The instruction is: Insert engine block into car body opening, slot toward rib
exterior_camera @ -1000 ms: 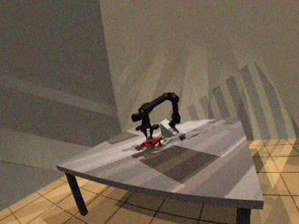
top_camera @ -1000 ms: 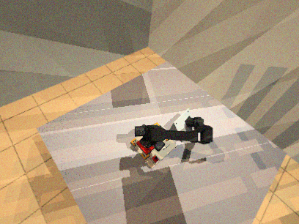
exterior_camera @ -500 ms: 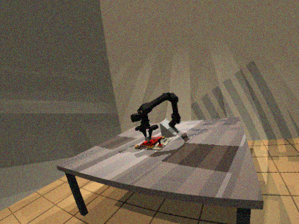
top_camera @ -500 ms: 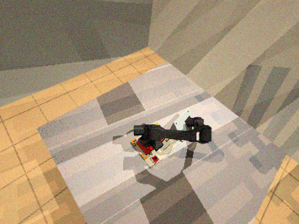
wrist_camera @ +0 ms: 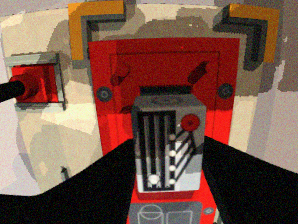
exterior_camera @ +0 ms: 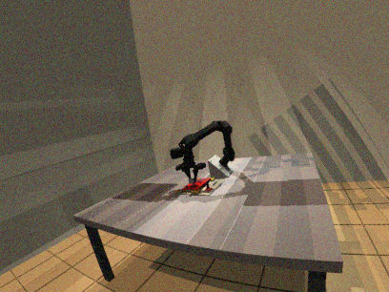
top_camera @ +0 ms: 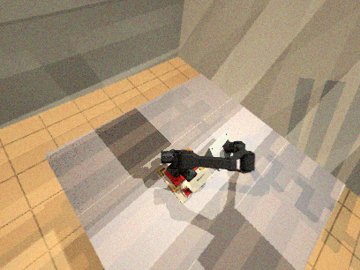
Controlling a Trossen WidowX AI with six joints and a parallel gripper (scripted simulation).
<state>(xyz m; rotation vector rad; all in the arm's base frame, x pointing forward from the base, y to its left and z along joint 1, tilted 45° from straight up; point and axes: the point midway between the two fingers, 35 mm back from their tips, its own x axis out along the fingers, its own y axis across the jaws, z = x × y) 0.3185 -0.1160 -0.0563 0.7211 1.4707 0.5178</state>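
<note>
My gripper tip is 1 cm above the engine block.
</note>
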